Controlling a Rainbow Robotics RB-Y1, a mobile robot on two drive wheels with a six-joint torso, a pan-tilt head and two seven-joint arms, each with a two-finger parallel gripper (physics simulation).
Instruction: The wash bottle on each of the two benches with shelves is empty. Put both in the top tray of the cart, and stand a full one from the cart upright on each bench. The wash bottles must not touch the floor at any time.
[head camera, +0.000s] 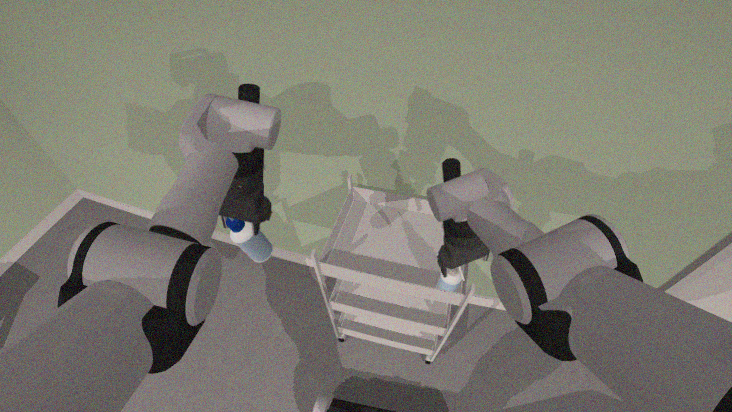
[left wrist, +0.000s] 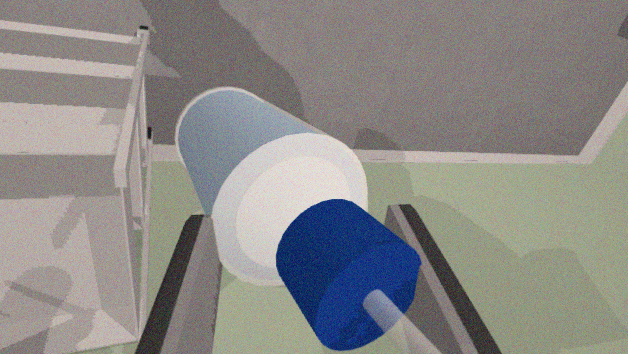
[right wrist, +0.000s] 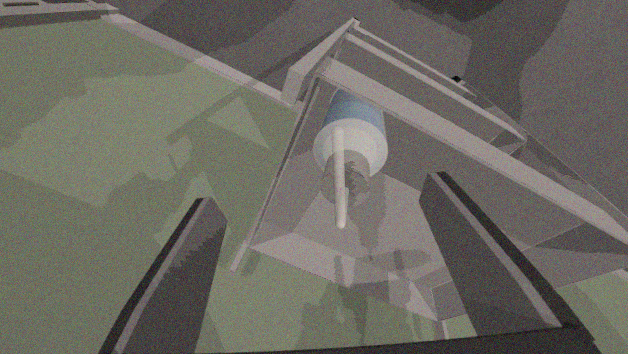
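Observation:
My left gripper (head camera: 241, 228) is in sight, and the left wrist view has the gripper (left wrist: 303, 229) as well. I also see my right gripper (head camera: 464, 266), visible again as the right gripper (right wrist: 318, 198). Then there is a metal cart (head camera: 383, 248); both wrist views show it too, the cart (left wrist: 81, 138) in one and the cart (right wrist: 387, 251) in the other.

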